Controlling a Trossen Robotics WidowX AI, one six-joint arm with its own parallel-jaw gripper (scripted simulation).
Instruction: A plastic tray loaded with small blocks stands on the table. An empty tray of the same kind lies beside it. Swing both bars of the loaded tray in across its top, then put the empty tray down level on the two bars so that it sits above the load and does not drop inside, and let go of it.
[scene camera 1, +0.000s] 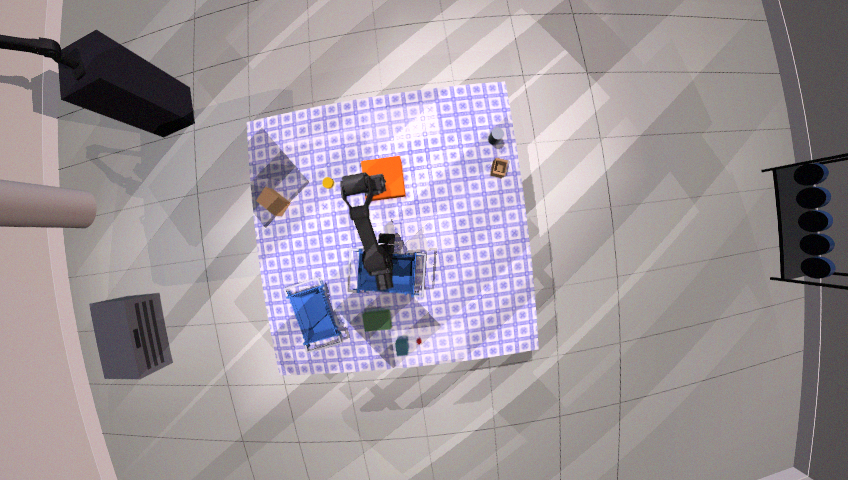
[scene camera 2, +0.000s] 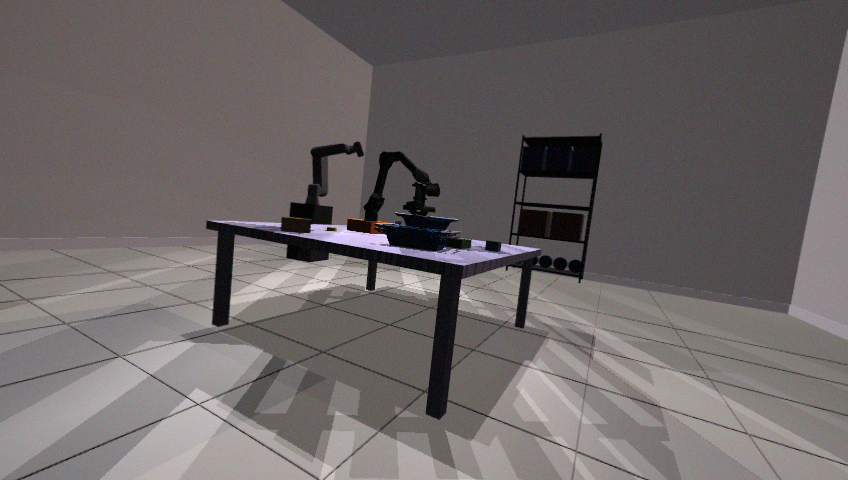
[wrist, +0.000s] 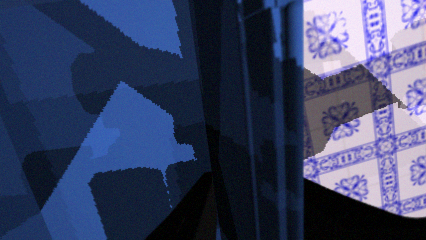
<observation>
In view: my gripper (wrist: 239, 176) and a tray (scene camera 1: 403, 279).
The tray also shows in the wrist view (wrist: 117, 117).
</observation>
